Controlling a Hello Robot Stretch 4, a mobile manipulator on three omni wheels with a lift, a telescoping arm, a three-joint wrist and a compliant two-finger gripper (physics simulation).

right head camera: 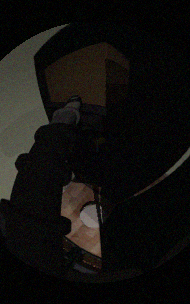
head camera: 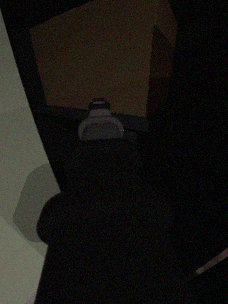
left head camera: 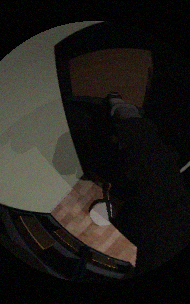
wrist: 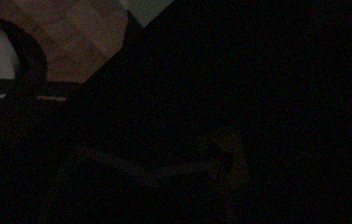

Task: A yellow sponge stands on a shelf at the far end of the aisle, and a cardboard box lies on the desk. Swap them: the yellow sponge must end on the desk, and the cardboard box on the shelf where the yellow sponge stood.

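Frame: origin at the robot's base, x ahead, y left, z up, level; centimetres.
Where they show: gripper, between the fingertips: (left head camera: 116,144) (wrist: 151,148); robot's base, origin of its link: (right head camera: 93,214) (left head camera: 102,212).
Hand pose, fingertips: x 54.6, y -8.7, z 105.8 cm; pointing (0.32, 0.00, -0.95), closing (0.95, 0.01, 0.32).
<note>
Things, the pixels of their top centre, and the offset from my fingertips. Level surfaces: height alone.
- brown back panel, centre of its top: (head camera: 103,23) (right head camera: 83,58) (left head camera: 112,56) dx +11.8, dy +5.2, dz +63.2 cm
- yellow sponge, centre of its top: (wrist: 231,163) dx +16.3, dy -3.2, dz -5.0 cm
- Wooden floor, height of its surface: dz -108.5 cm
The scene is very dark. My arm reaches into a dark shelf unit (head camera: 62,112) (left head camera: 65,90) (right head camera: 41,74) with a brown back panel (head camera: 92,54) (left head camera: 108,72) (right head camera: 77,74). Its grey wrist end (head camera: 100,127) (left head camera: 123,109) (right head camera: 65,114) is at the front edge of a shelf board. In the wrist view my gripper (wrist: 151,148) shows only faintly, with its fingers spread open. The yellow sponge (wrist: 235,154) is a dim yellow shape right by the right-hand fingertip; I cannot tell whether they touch. The cardboard box and the desk are not in view.
A pale green wall (head camera: 13,135) (left head camera: 29,113) stands left of the shelf unit. Wooden floor (left head camera: 74,217) (right head camera: 74,199) (wrist: 71,43) lies below, with my base's white disc (left head camera: 99,215) (right head camera: 89,215). Another low rack (left head camera: 13,217) curves along the bottom left.
</note>
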